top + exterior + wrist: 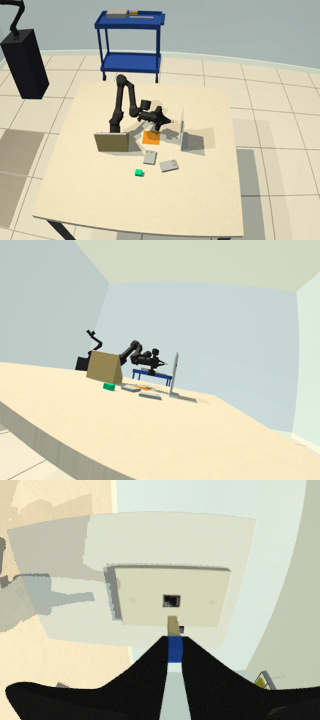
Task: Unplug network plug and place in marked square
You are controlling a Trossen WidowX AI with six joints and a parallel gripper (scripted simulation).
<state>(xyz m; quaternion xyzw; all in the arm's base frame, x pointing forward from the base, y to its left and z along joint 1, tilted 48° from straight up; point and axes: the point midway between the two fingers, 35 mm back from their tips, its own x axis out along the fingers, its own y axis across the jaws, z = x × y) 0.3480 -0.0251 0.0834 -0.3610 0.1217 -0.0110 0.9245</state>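
My gripper tip is now 19 cm above the orange marked square, 13 cm past it and 1 cm to the right of it. Also, from my gripper tip: green cube 29 cm to the right, 19 cm behind, 18 cm below; upright grey panel 8 cm ahead, 7 cm below, 1 cm to the right; blue network plug 1 cm ahead.
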